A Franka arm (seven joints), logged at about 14 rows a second.
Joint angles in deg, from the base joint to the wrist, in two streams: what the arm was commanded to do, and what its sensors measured. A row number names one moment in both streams.
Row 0, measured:
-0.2 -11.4 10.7 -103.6 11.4 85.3 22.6
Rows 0 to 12, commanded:
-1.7 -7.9 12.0 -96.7 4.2 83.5 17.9
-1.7 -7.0 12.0 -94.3 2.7 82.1 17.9
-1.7 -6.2 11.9 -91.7 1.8 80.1 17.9
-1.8 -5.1 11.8 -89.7 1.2 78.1 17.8
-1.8 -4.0 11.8 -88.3 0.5 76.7 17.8
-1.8 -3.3 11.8 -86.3 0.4 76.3 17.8
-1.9 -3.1 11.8 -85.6 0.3 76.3 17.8
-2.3 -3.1 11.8 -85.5 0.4 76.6 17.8
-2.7 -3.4 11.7 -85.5 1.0 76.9 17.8
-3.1 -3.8 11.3 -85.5 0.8 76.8 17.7
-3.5 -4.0 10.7 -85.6 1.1 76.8 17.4
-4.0 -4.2 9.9 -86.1 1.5 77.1 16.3
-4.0 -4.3 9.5 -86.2 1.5 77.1 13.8
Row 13, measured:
-2.7 -4.3 9.9 -86.9 1.4 78.1 17.9
